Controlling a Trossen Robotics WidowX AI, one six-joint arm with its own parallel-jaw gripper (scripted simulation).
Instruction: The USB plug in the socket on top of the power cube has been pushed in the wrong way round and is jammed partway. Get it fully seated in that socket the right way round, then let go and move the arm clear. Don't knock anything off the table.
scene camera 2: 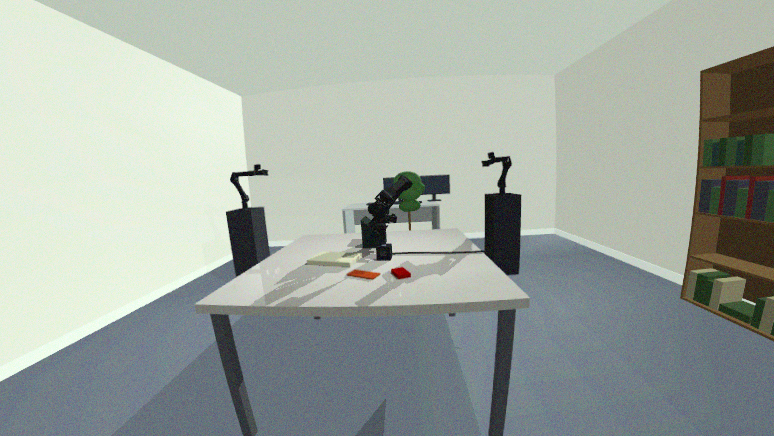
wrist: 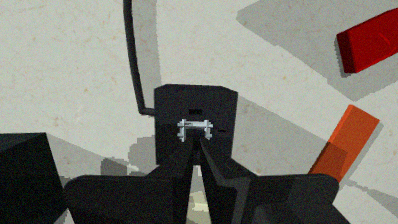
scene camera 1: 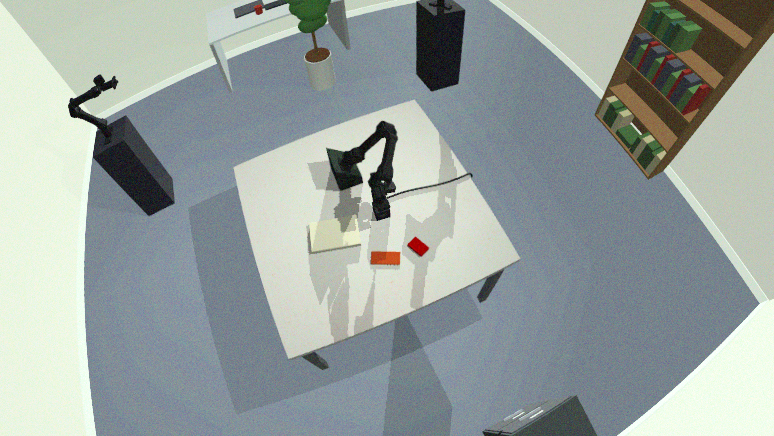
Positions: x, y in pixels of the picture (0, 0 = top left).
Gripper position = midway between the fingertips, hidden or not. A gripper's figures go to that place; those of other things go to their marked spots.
The gripper [wrist: 196, 143] is 0.12 m from the lens. An orange block [wrist: 349, 137] is 0.35 m from the lens.
